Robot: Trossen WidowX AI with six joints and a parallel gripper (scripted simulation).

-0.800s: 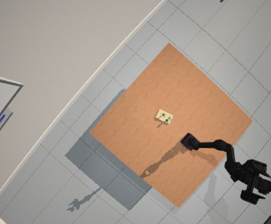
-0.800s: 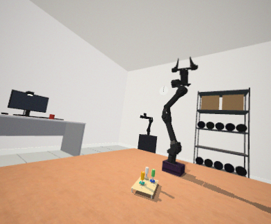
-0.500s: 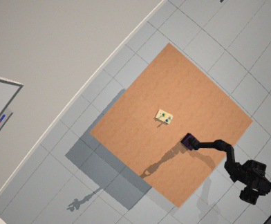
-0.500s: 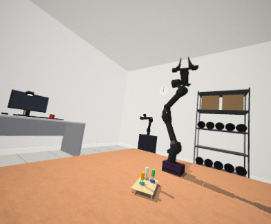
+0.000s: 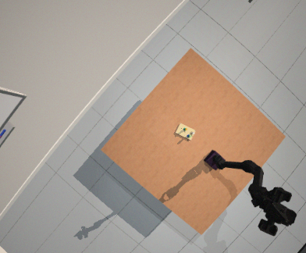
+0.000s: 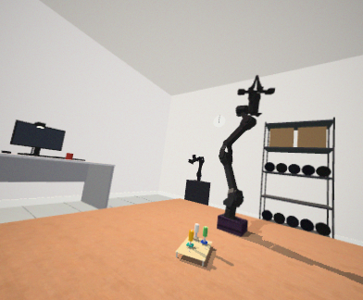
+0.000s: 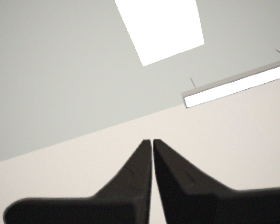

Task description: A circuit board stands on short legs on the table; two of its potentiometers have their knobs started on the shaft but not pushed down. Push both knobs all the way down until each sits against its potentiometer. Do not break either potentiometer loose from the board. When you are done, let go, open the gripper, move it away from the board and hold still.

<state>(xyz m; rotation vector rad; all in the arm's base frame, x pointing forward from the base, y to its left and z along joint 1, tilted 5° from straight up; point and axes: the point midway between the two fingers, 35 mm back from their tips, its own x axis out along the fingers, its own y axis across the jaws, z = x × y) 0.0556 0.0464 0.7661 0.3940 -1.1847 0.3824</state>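
My gripper tip is 280 mm short of the green knob, 50 mm to the left of it and 790 mm above it.
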